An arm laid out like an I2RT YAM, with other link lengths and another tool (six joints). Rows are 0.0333 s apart.
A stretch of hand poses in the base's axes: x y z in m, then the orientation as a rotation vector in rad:
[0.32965, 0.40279, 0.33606, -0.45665, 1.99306, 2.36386]
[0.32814, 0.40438, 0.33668, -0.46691, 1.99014, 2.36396]
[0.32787, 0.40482, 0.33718, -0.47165, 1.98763, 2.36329]
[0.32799, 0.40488, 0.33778, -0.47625, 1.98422, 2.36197]
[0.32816, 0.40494, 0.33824, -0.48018, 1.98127, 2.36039]
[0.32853, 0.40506, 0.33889, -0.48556, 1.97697, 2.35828]
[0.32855, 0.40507, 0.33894, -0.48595, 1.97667, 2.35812]
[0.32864, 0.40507, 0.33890, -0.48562, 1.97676, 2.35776]
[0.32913, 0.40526, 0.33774, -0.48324, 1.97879, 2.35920]
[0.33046, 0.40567, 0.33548, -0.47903, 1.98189, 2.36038]
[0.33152, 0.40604, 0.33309, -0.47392, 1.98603, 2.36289]
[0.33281, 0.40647, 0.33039, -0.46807, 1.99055, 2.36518]
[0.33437, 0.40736, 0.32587, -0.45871, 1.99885, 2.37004]
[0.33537, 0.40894, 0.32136, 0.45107, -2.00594, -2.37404]
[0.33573, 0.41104, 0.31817, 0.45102, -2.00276, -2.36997]
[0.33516, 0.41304, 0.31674, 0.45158, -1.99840, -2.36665]
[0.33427, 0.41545, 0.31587, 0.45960, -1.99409, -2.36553]
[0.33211, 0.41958, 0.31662, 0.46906, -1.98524, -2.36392]
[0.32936, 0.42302, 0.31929, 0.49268, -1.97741, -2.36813]
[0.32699, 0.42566, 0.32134, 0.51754, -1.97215, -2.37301]
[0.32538, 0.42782, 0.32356, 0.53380, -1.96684, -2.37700]
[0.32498, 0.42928, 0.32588, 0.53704, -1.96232, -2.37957]
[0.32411, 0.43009, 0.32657, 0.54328, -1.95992, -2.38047]
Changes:
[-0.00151, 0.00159, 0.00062, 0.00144, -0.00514, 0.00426]
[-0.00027, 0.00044, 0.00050, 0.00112, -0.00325, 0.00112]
[0.00012, 0.00006, 0.00060, 0.00146, -0.00394, 0.00034]
[0.00017, 0.00006, 0.00046, 0.00114, -0.00364, 0.00002]
[0.00037, 0.00012, 0.00065, 0.00172, -0.00506, -0.00002]
[0.00002, 0.00001, 0.00005, 0.00012, -0.00037, 0.00000]
[0.00009, 0.00000, -0.00004, -0.00015, -0.00004, -0.00035]
[0.00049, 0.00019, -0.00116, -0.00069, 0.00258, 0.00035]
[0.00133, 0.00041, -0.00226, -0.00133, 0.00358, -0.00035]
[0.00106, 0.00037, -0.00239, -0.00152, 0.00512, 0.00035]
[0.00129, 0.00043, -0.00270, -0.00178, 0.00544, 0.00000]
[0.00156, 0.00089, -0.00452, -0.00312, 0.00982, 0.00113]
[0.00100, 0.00158, -0.00451, -0.00300, 0.00944, 0.00262]
[0.00036, 0.00210, -0.00319, -0.00086, 0.00292, 0.00414]
[-0.00057, 0.00200, -0.00143, 0.00000, 0.00276, 0.00457]
[-0.00089, 0.00241, -0.00087, 0.00131, -0.00242, 0.00551]
[-0.00216, 0.00413, 0.00075, 0.00287, -0.00124, 0.00880]
[-0.00275, 0.00344, 0.00267, 0.00593, -0.01217, 0.00894]
[-0.00237, 0.00264, 0.00205, 0.00535, -0.01429, 0.00725]
[-0.00161, 0.00216, 0.00222, 0.00464, -0.00895, 0.00527]
[-0.00040, 0.00146, 0.00232, 0.00318, -0.00107, 0.00203]
[-0.00087, 0.00081, 0.00069, 0.00159, -0.00308, 0.00256]

